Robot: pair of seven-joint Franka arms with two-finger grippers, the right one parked.
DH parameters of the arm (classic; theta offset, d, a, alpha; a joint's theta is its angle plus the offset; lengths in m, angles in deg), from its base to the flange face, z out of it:
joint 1: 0 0.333 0 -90
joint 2: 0 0 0 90
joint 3: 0 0.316 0.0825 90
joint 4: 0 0 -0.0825 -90
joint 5: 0 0.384 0 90
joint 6: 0 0 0.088 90
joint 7: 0 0.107 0 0
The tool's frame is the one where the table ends.
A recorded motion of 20 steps. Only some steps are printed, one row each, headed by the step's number.
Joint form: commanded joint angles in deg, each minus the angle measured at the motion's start. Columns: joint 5, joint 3, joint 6, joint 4, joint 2, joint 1, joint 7.
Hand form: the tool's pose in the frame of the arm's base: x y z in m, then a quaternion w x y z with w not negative. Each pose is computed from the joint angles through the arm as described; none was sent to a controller.
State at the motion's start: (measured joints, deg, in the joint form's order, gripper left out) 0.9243 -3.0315 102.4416 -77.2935 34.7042 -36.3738 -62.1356
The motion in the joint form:
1: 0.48 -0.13 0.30 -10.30 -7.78 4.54 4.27
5: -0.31 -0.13 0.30 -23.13 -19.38 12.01 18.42
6: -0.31 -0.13 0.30 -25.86 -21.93 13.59 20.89
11: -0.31 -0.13 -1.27 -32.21 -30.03 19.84 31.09
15: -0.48 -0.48 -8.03 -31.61 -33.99 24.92 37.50
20: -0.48 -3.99 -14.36 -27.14 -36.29 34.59 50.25
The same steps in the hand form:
1: 0.5484 -0.3754 0.3708 0.07329 -0.97545 -0.19505 0.07125
5: 0.5392 -0.2775 0.3996 0.06398 -0.98391 -0.13831 0.09323
6: 0.5344 -0.2571 0.4052 0.06254 -0.98480 -0.13047 0.09609
11: 0.5218 -0.1852 0.4352 0.05109 -0.98887 -0.09647 0.10105
15: 0.5149 -0.1367 0.4704 0.04803 -0.98775 -0.08270 0.12332
20: 0.5182 -0.0800 0.5202 0.02854 -0.99133 -0.02652 0.12552

